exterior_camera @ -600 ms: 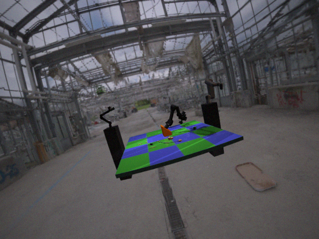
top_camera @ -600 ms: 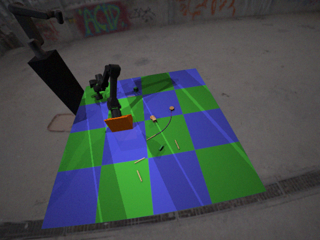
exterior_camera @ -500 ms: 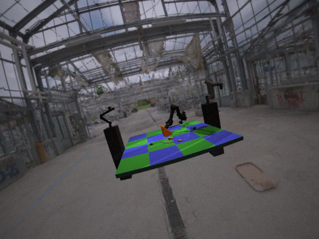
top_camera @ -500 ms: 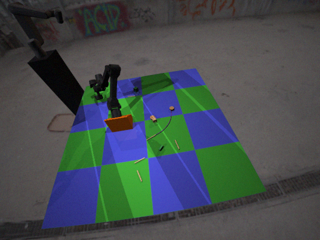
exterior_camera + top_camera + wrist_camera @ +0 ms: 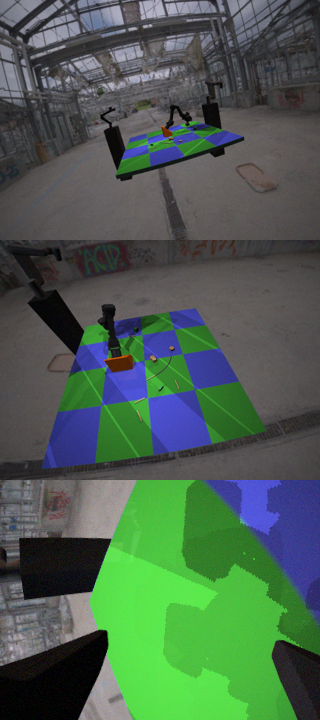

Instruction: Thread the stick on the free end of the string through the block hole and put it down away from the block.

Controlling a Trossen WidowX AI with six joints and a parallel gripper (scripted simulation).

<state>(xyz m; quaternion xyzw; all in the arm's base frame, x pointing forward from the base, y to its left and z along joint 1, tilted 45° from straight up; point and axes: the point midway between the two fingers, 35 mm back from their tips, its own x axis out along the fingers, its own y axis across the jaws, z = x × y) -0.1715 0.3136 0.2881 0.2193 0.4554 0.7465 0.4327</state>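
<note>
Now: the wooden block 470 mm ahead of my gripper tip, 450 mm to the right of it and 40 mm below it. Round my gripper tip: thin wooden stick 450 mm ahead, 600 mm to the right, 50 mm below; then round wooden button 630 mm ahead, 350 mm to the right, 50 mm below; then purple string 470 mm ahead, 590 mm to the right, 50 mm below.
</note>
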